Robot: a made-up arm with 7 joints.
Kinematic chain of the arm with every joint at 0, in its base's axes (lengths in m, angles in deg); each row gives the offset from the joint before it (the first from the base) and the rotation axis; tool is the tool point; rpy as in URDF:
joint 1: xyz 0 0 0.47 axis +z
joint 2: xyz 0 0 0 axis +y
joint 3: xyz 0 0 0.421 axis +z
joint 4: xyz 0.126 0 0 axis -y
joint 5: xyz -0.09 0 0.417 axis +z
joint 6: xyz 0 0 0 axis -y
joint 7: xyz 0.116 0 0 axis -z
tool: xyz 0 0 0 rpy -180 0 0
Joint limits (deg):
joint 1: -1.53..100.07
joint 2: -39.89..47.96
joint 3: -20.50..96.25
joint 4: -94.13..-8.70
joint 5: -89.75..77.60
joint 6: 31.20..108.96
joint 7: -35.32..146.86
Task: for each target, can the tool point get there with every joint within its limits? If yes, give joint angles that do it. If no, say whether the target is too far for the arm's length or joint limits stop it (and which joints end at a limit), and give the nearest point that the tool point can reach.
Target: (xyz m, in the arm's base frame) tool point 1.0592 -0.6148 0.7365
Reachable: no: too far | nearest point 0.8468 -0.2757 0.6816 | short by 0.404 m
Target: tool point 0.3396 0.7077 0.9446
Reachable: yes | joints 55.35 20.94 9.49 -63.82 61.80 72.99 4.21
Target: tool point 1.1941 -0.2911 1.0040
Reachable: no: too far | nearest point 0.8801 -0.1661 0.8630 | short by 0.366 m
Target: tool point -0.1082 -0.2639 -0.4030
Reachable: no: joint limits stop it (at a limit: joint 1, joint 2, joint 3, joint 4, joint 6) | nearest point 0.6506 -0.2318 0.3057 | short by 1.039 m
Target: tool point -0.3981 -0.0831 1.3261
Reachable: yes | joints 86.28 -27.54 50.92 -50.69 33.63 76.88 66.45
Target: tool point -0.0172 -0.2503 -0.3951
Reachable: no: joint limits stop it (at a limit: joint 1, joint 2, joint 3, joint 4, joint 6) | nearest point 0.6513 -0.2291 0.3048 | short by 0.968 m
